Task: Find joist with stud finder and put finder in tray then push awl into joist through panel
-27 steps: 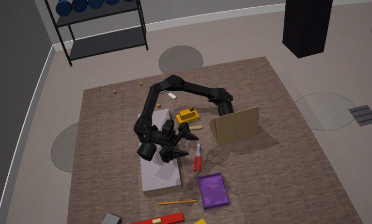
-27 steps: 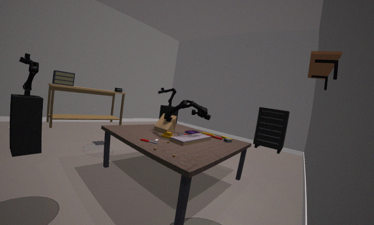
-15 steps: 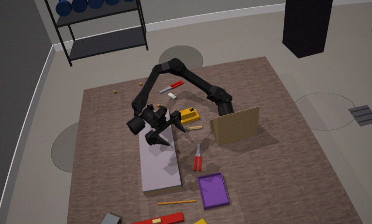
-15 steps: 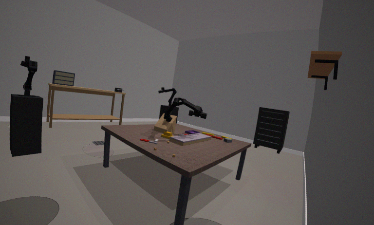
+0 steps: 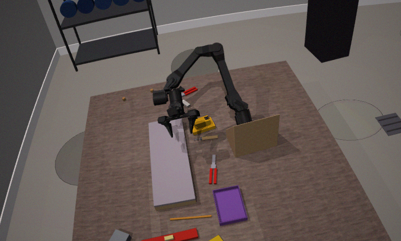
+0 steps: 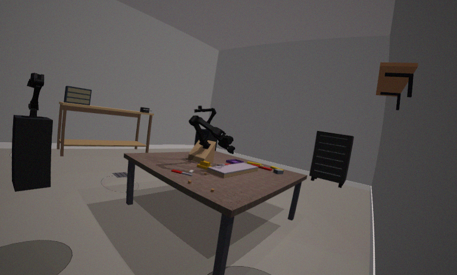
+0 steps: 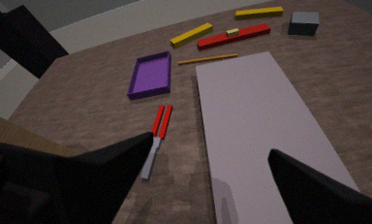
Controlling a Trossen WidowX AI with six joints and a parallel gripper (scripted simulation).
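The yellow stud finder is 17 cm to the right of my gripper tip, 15 cm behind it and 12 cm below it. Round my gripper tip: pencil (32 cm to the left, 16 cm below, 7 cm ahead); small light (18 cm to the right, 16 cm behind, 11 cm below); awl (16 cm below, 11 cm behind, 9 cm to the right).
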